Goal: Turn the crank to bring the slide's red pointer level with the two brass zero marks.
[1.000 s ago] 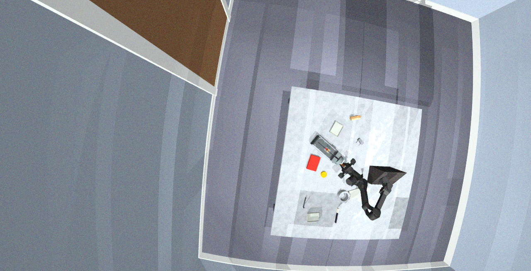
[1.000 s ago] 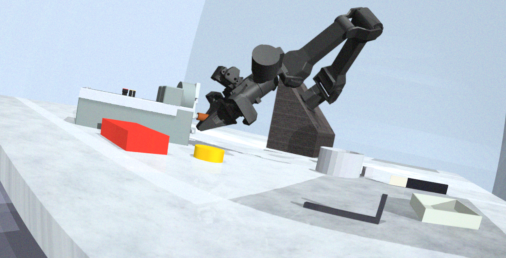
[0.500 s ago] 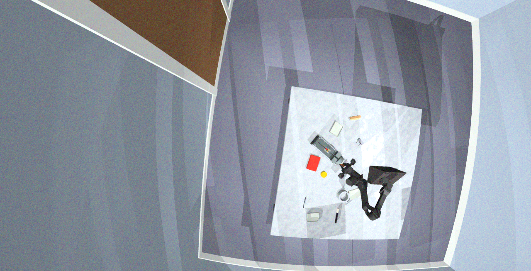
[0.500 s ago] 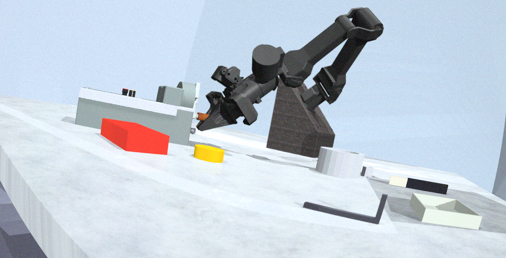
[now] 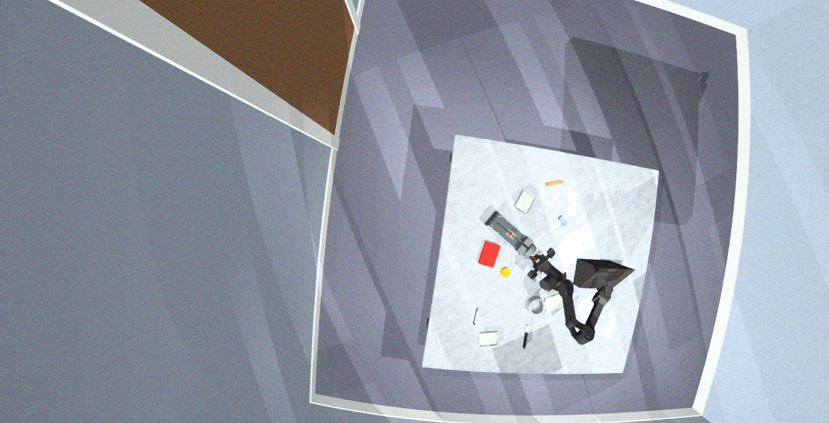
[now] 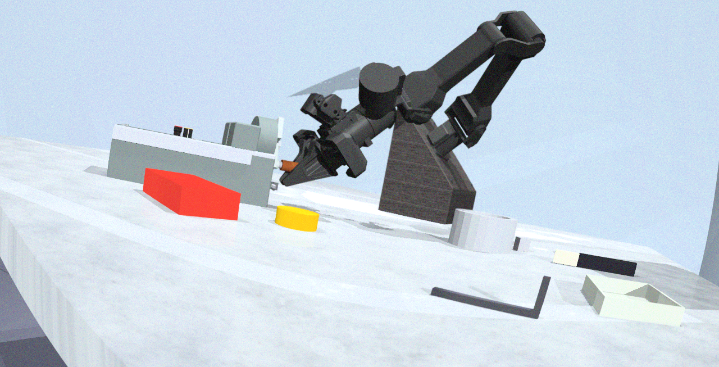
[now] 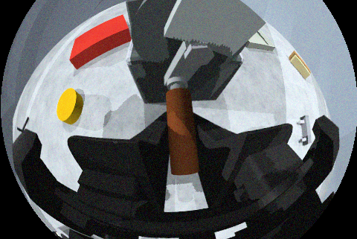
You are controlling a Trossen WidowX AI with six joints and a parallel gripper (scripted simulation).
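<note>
Right now my gripper tip is 130 mm to the right of the yellow disc, 100 mm short of it and 30 mm above it. The rest, counted from my gripper tip: red pointer: 160 mm ahead, 90 mm to the right, 50 mm above; brown handle: 30 mm above, 20 mm behind, 10 mm to the left; black L-shaped bar: 420 mm to the left, 190 mm ahead, 20 mm below.
</note>
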